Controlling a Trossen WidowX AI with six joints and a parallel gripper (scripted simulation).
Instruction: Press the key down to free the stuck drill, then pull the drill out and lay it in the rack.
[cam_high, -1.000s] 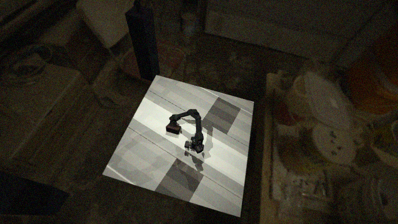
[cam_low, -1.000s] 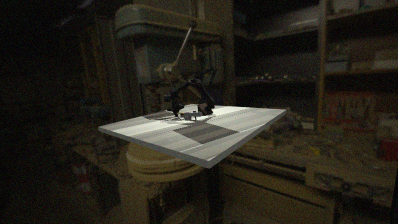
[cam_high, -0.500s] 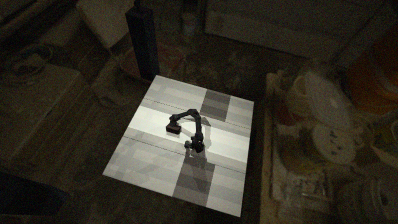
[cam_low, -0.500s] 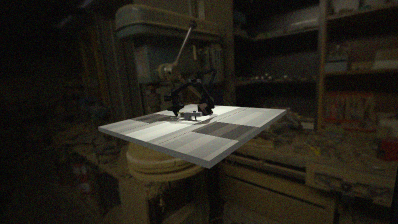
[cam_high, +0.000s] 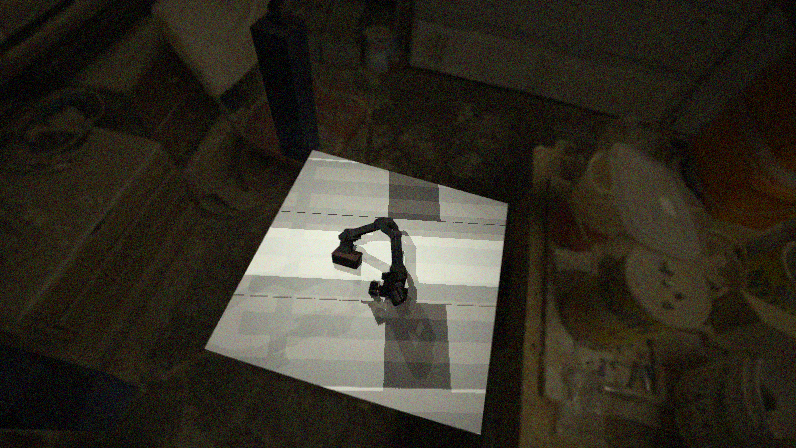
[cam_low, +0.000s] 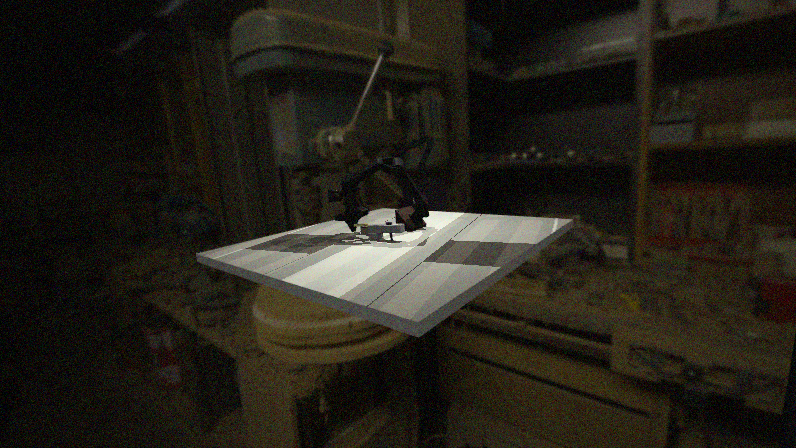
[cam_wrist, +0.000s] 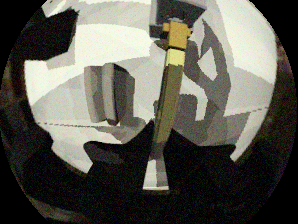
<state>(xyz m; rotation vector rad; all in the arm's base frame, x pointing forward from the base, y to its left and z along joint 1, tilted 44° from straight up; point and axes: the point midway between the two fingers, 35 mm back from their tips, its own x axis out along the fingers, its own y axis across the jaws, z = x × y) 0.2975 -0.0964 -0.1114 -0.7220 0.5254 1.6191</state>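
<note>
The yellowish drill is 10 mm behind my gripper tip, 40 mm to the left of it and 40 mm above it. The rest, counted from my gripper tip: dark grey housing block: 30 mm behind, 200 mm to the left, 20 mm above.
</note>
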